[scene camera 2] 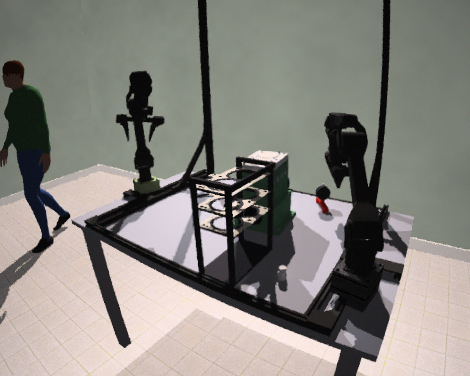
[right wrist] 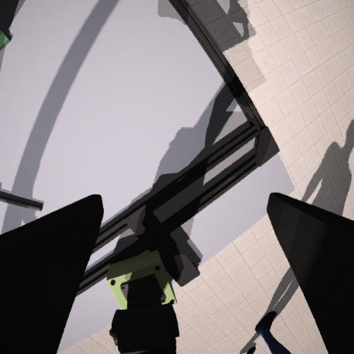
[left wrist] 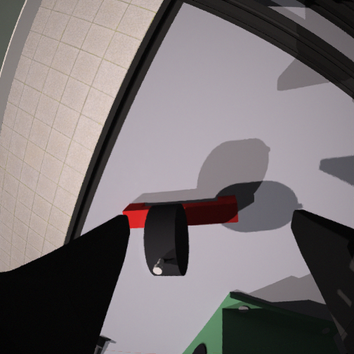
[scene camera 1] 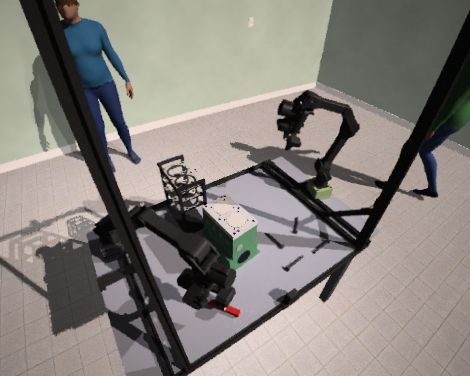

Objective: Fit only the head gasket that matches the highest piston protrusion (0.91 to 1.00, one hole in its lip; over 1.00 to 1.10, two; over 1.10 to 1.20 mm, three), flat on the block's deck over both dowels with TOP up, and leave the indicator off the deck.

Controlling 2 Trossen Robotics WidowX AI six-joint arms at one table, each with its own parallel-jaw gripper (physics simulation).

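Frame: origin at the left arm's base, x right, y ahead, z up, level; centimetres.
Seen in the pictures: left gripper, fingertip midpoint: (scene camera 2: 336,183) (scene camera 1: 208,301); right gripper, fingertip midpoint: (scene camera 2: 138,141) (scene camera 1: 284,144); left arm's base, origin of the base link: (scene camera 2: 359,267) (scene camera 1: 111,238); right arm's base, origin of the base link: (scene camera 2: 145,179) (scene camera 1: 320,184).
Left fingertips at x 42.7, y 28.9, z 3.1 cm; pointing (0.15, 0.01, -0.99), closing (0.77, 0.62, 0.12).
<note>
Pixels of each thing's top centre, then the offset from my left fingertips to it. "spot": a spot on its surface instead.
- green engine block, middle of its top: (scene camera 2: 263,156) (scene camera 1: 229,212) dx -23.8, dy +17.4, dz +12.8 cm
- black rack, middle of its top: (scene camera 2: 234,169) (scene camera 1: 179,171) dx -50.4, dy +5.6, dz +17.1 cm
- red base, surface spot: (scene camera 1: 232,311) spot: dx +2.6, dy +7.6, dz -9.7 cm
- black round dial, surface spot: (scene camera 2: 322,191) spot: dx -1.3, dy +5.2, dz -4.4 cm
- small white cylinder, middle of its top: (scene camera 2: 282,267) dx -48.6, dy -9.6, dz -8.1 cm
The green engine block (scene camera 1: 217,235) (scene camera 2: 281,200) (left wrist: 280,327) stands mid-table, its pale deck (scene camera 2: 270,156) up. No gasket shows on the deck. Several pale gaskets with large round openings lie flat on levels of the black rack (scene camera 1: 205,192) (scene camera 2: 230,245); their lip holes are too small to read. The indicator, a red base (scene camera 1: 232,311) (scene camera 2: 323,204) (left wrist: 212,212) with a black round dial (scene camera 2: 322,191) (left wrist: 162,240), is on the table, off the deck. My left gripper (left wrist: 212,221) is open above it, with the base between the fingertips in view. My right gripper (scene camera 2: 139,140) (right wrist: 186,203) is open, high near its own base.
Dark bolt-like rods (scene camera 1: 274,240) (scene camera 1: 293,263) lie right of the block in scene camera 1. A dark object (scene camera 1: 288,297) sits at the front edge. A small white cylinder (scene camera 2: 282,274) stands near the rack. Black frame posts rise at the table's edges. People stand beyond the table.
</note>
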